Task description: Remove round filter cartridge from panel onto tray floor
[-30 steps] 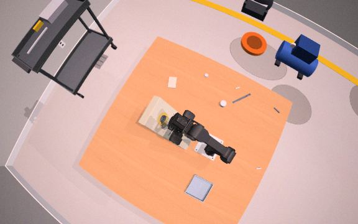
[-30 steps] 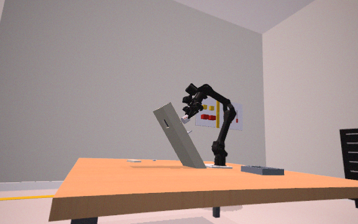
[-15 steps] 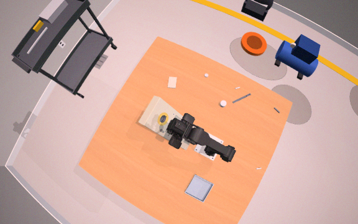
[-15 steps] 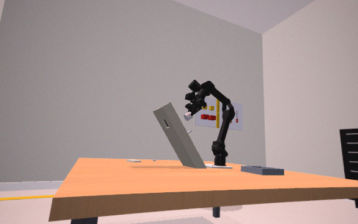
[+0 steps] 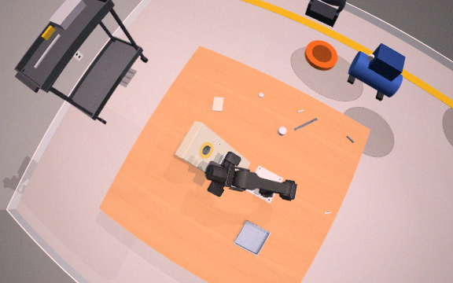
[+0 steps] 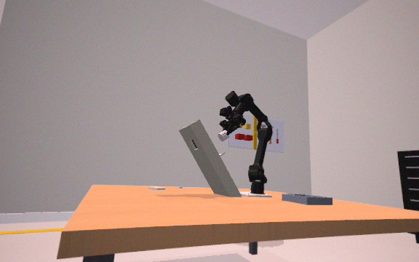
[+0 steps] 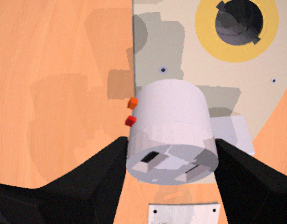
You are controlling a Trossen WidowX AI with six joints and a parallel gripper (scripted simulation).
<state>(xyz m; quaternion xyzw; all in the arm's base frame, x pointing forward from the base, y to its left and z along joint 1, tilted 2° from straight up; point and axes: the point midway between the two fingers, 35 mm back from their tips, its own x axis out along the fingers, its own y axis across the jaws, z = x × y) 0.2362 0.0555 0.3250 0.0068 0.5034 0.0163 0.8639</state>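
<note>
My gripper tip is now 320 mm past the grey tray, 290 mm above it and 220 mm to the right of it. Round my gripper tip: round filter cartridge: right at my gripper tip; then white card: 370 mm to the right, 300 mm below, 250 mm ahead; then white knob: 400 mm to the right, 280 mm below, 170 mm behind.
</note>
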